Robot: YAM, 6 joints.
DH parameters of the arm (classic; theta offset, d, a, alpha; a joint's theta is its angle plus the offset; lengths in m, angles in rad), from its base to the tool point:
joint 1: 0 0.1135 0.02 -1.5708
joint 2: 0 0 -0.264 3.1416
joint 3: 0.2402 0 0.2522 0
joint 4: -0.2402 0 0.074 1.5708
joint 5: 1.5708 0 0 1.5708
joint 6: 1.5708 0.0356 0 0
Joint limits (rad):
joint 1: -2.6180..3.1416
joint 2: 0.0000..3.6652
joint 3: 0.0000..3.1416
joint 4: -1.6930..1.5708
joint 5: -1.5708..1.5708
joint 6: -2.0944..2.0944
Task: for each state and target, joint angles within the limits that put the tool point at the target. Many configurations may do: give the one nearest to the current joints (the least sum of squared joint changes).
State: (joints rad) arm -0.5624 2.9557 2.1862 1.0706 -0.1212 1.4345
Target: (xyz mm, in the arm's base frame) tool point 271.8 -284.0 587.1
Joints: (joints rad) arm -0.8153 2.2116 2.6261 1.0168 -0.0883 1.4345
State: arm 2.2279 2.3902 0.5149 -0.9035 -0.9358 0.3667
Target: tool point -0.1 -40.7 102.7
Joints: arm 2.2578 2.7763 0.0000 -0.7664 -0.8143 0.3667
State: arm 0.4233 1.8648 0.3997 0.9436 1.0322 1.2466
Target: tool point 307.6 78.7 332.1
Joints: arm 0.3456 1.4801 0.8911 1.0566 1.0097 1.2466
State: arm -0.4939 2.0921 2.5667 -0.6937 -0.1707 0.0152
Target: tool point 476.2 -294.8 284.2
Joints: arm -0.5644 2.4661 2.4922 -0.6162 -0.1589 0.0152
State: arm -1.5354 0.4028 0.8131 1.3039 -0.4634 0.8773
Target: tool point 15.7 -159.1 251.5
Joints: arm -1.5724 0.7669 0.1506 1.0811 -0.4650 0.8773
